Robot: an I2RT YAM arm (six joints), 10 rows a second.
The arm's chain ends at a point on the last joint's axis. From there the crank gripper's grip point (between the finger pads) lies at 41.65 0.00 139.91 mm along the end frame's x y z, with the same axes.
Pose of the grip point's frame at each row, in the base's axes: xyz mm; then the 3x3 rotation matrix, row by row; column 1 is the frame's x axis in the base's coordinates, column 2 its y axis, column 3 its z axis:
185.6, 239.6, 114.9; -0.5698, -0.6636, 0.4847; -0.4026, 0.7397, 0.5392; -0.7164, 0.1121, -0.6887
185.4, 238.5, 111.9; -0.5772, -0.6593, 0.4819; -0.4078, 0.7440, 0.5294; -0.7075, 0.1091, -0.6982
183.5, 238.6, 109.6; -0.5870, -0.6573, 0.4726; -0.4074, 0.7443, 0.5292; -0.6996, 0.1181, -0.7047
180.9, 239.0, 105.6; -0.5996, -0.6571, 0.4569; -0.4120, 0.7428, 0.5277; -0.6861, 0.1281, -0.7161
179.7, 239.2, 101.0; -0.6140, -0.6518, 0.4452; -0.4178, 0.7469, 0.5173; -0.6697, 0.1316, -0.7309
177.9, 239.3, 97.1; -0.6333, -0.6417, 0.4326; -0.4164, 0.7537, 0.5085; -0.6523, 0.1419, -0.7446
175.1, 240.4, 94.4; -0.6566, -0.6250, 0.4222; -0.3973, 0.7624, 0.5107; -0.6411, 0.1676, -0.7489
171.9, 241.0, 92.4; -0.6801, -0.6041, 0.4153; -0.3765, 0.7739, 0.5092; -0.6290, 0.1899, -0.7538
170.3, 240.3, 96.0; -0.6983, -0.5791, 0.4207; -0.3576, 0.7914, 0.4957; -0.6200, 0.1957, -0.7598
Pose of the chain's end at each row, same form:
141.5, 180.9, 241.1; -0.5698, -0.6636, 0.4847; -0.4026, 0.7397, 0.5392; -0.7164, 0.1121, -0.6887
142.0, 181.4, 239.1; -0.5772, -0.6593, 0.4819; -0.4078, 0.7440, 0.5294; -0.7075, 0.1091, -0.6982
141.8, 181.5, 237.3; -0.5870, -0.6573, 0.4726; -0.4074, 0.7443, 0.5292; -0.6996, 0.1181, -0.7047
141.9, 182.3, 234.4; -0.5996, -0.6571, 0.4569; -0.4120, 0.7428, 0.5277; -0.6861, 0.1281, -0.7161
143.0, 184.2, 231.2; -0.6140, -0.6518, 0.4452; -0.4178, 0.7469, 0.5173; -0.6697, 0.1316, -0.7309
143.8, 185.5, 228.4; -0.6333, -0.6417, 0.4326; -0.4164, 0.7537, 0.5085; -0.6523, 0.1419, -0.7446
143.4, 185.5, 225.9; -0.6566, -0.6250, 0.4222; -0.3973, 0.7624, 0.5107; -0.6411, 0.1676, -0.7489
142.1, 185.4, 224.1; -0.6801, -0.6041, 0.4153; -0.3765, 0.7739, 0.5092; -0.6290, 0.1899, -0.7538
140.5, 185.8, 228.1; -0.6983, -0.5791, 0.4207; -0.3576, 0.7914, 0.4957; -0.6200, 0.1957, -0.7598

